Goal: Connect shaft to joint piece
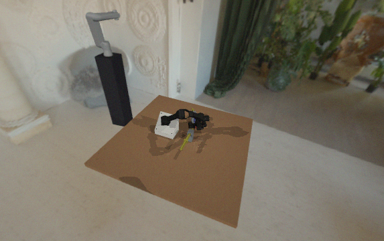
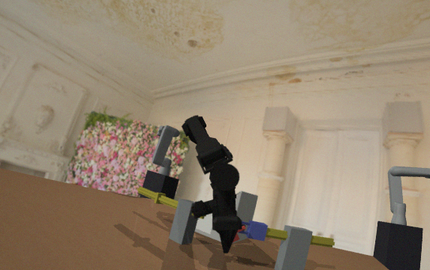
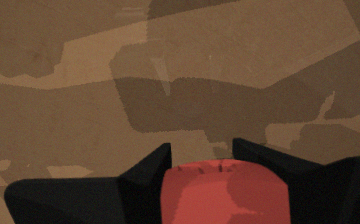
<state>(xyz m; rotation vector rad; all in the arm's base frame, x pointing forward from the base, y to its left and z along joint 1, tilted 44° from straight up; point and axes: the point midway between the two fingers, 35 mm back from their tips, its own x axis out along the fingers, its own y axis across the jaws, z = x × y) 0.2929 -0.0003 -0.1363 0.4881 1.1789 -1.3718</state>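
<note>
My gripper tip is now 5 cm below the red joint piece.
</note>
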